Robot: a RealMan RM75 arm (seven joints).
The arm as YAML. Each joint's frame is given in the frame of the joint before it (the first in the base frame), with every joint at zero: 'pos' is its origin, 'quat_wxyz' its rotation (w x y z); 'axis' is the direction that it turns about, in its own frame. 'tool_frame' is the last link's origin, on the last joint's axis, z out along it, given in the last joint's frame.
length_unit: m
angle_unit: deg
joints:
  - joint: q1
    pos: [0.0, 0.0, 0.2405]
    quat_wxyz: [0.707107, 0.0, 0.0, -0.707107]
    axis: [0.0, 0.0, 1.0]
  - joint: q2
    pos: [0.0, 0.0, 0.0]
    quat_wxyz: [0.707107, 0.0, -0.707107, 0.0]
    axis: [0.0, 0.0, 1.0]
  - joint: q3
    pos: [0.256, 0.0, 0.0]
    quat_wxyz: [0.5, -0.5, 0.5, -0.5]
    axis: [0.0, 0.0, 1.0]
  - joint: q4
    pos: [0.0, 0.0, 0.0]
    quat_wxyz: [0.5, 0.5, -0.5, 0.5]
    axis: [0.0, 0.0, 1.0]
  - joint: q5
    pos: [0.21, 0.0, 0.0]
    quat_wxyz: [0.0, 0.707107, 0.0, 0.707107]
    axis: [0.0, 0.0, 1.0]
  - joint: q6
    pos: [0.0, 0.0, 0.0]
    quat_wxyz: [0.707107, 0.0, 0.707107, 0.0]
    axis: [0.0, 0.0, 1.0]
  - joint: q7
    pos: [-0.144, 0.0, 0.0]
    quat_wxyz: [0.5, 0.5, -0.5, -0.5]
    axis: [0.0, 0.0, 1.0]
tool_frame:
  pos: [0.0, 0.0, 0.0]
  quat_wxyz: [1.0, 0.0, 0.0, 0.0]
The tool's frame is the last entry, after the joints.
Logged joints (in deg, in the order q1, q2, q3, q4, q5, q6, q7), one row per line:
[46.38 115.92 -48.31 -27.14 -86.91 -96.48 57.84]
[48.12 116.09 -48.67 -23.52 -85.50 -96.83 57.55]
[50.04 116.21 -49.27 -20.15 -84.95 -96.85 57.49]
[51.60 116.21 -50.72 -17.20 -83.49 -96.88 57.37]
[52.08 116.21 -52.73 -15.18 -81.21 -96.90 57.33]
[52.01 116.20 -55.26 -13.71 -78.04 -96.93 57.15]
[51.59 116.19 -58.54 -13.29 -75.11 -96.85 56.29]
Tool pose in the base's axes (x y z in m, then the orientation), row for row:
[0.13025 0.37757 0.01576 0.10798 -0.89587 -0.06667 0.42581]
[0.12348 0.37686 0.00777 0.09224 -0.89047 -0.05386 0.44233]
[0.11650 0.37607 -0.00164 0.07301 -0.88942 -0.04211 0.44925]
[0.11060 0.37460 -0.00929 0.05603 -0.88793 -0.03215 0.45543]
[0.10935 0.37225 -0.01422 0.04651 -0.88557 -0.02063 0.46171]
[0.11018 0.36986 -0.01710 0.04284 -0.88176 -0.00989 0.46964]
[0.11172 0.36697 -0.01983 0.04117 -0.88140 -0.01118 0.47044]
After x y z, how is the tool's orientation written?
As a quaternion, w x y z.
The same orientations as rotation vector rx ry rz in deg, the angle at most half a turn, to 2 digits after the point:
[-151.03 -11.24 71.79]
[-151.50 -9.16 75.26]
[-153.06 -7.25 77.31]
[-154.37 -5.59 79.18]
[-154.85 -3.61 80.73]
[-154.53 -1.73 82.30]
[-154.62 -1.96 82.53]

